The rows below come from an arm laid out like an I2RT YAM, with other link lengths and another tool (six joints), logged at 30 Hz.
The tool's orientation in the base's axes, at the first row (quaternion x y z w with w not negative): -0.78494, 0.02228, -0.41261, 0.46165
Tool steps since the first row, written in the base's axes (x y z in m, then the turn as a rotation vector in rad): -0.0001, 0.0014, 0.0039, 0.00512, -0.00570, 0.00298; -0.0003, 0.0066, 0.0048, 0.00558, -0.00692, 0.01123; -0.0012, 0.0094, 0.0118, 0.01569, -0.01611, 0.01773; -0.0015, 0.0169, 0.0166, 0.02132, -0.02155, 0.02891; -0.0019, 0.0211, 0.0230, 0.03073, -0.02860, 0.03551; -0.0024, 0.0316, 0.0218, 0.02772, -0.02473, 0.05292; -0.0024, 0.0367, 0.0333, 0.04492, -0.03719, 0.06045; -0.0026, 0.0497, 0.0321, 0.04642, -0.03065, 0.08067; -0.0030, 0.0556, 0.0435, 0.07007, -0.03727, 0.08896; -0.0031, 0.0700, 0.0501, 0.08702, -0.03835, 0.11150
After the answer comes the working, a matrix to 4 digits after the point.
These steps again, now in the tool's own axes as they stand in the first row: 0.0018, -0.0037, 0.0000, 0.00761, 0.00282, -0.00130; 0.0001, -0.0075, 0.0033, 0.01360, -0.00245, -0.00378; 0.0027, -0.0146, 0.0031, 0.02815, 0.00148, -0.00503; 0.0024, -0.0225, 0.0071, 0.04113, -0.00176, -0.00772; 0.0044, -0.0298, 0.0083, 0.05440, 0.00062, -0.00795; -0.0011, -0.0351, 0.0156, 0.06173, -0.01557, -0.01129; 0.0040, -0.0466, 0.0166, 0.08296, -0.00808, -0.01035; -0.0023, -0.0532, 0.0259, 0.09391, -0.02633, -0.00944; 0.0022, -0.0652, 0.0271, 0.11744, -0.02052, -0.00025; 0.0003, -0.0784, 0.0357, 0.14319, -0.03079, 0.00506
The tool's axes in the first row as the columns of a matrix, in the base's axes (rounded; the answer above uses it unrounded):
0.6585, 0.3460, 0.6683
-0.4159, -0.5728, 0.7064
0.6272, -0.7431, -0.2333

